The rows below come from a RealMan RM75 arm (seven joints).
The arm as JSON. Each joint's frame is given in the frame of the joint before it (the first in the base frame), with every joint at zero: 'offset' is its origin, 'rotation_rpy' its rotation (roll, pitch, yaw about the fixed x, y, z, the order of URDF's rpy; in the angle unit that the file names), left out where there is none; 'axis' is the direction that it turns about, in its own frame. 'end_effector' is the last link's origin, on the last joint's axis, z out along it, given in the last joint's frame.
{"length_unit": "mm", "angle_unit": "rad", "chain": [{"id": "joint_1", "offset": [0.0, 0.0, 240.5], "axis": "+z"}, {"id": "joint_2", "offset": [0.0, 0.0, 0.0], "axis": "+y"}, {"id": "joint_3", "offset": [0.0, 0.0, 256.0], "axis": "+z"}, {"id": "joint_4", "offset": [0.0, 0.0, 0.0], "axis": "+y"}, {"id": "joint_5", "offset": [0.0, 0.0, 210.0], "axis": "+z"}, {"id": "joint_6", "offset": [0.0, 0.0, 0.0], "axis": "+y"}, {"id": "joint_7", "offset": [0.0, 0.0, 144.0], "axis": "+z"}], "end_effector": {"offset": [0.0, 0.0, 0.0]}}
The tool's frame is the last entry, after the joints.
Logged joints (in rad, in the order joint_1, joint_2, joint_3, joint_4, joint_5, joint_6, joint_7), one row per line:
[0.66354, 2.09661, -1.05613, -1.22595, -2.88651, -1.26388, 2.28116]
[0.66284, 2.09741, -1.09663, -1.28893, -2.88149, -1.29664, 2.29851]
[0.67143, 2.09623, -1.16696, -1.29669, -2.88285, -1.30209, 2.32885]
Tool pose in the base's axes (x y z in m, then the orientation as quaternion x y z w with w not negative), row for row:
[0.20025, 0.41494, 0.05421, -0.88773, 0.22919, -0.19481, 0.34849]
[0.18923, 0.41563, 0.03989, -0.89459, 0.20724, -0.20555, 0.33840]
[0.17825, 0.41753, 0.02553, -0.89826, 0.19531, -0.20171, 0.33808]
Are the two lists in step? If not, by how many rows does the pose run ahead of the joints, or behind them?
The pose runs 2 rows ahead of the joints: the pose in row i belongs to the joints in row i + 2.
